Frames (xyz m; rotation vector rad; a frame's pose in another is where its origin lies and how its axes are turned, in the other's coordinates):
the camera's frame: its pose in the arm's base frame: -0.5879 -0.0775 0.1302 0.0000 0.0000 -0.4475
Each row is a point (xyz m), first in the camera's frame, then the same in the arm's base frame.
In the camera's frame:
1: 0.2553 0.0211 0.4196
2: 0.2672 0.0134 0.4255
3: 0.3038 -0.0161 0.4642
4: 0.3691 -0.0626 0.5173
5: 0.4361 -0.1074 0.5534
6: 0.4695 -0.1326 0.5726
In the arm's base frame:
1: -0.3486 -0.1689 0.5498
2: -0.3412 -0.1810 0.5557
3: -0.3210 -0.2235 0.5944
4: -0.2822 -0.2937 0.6475
5: -0.2412 -0.3630 0.6836
6: -0.2220 -0.4002 0.7028

